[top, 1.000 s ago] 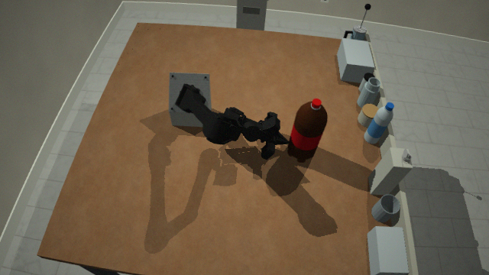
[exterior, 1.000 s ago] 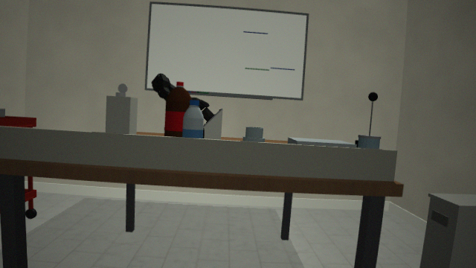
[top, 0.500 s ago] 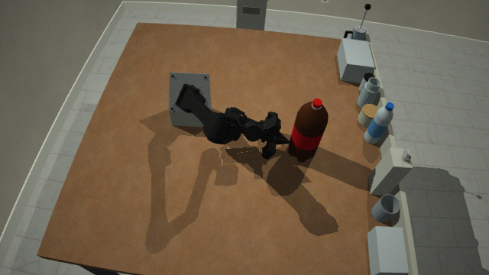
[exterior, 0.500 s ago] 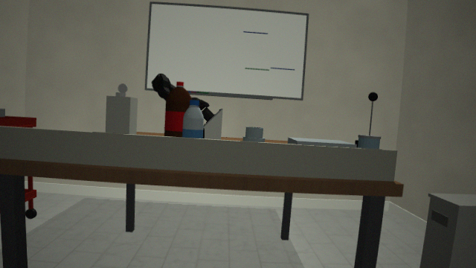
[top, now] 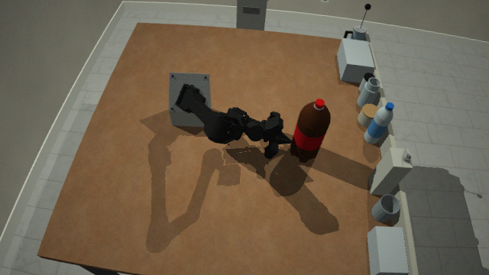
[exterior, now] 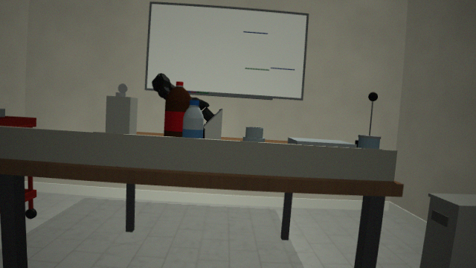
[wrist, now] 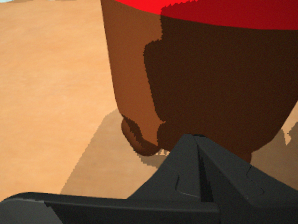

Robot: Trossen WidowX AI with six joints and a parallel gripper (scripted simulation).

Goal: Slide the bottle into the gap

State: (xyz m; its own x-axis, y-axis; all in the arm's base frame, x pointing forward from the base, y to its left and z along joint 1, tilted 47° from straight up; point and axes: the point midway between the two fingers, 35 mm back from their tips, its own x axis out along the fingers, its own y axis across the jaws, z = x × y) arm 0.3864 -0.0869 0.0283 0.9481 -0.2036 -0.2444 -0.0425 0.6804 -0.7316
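My gripper is now 9 cm short of the cola bottle and 9 cm below it. From my hand the other things lie so: grey cup (40 cm ahead, 23 cm to the right, 3 cm below); then blue-capped water bottle (38 cm ahead, 11 cm to the left, 5 cm above); then cork-lidded jar (37 cm ahead, 21 cm to the left, 2 cm below).
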